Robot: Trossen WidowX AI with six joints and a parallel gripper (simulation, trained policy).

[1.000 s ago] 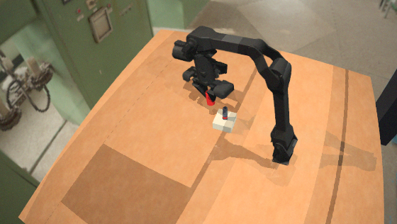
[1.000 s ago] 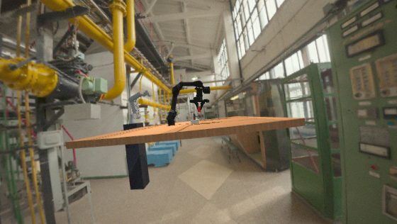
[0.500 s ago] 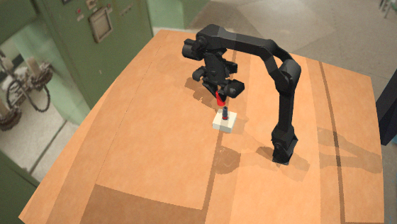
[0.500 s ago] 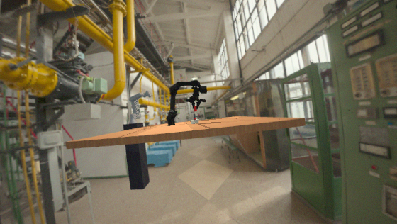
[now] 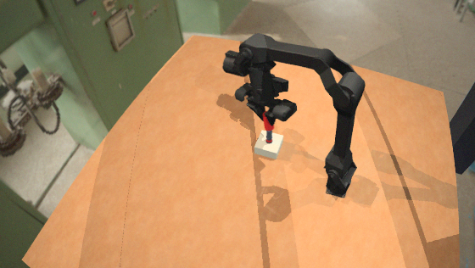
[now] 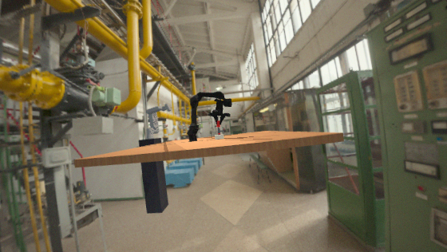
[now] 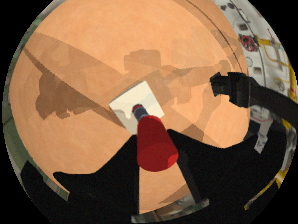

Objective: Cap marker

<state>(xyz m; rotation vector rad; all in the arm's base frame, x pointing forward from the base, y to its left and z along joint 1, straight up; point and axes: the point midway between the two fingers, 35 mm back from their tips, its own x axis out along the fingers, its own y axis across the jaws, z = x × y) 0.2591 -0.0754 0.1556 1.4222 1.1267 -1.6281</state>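
The marker is 5 cm below my gripper tip. Also, from my gripper tip: white holder block 10 cm below; red cap 1 cm above.
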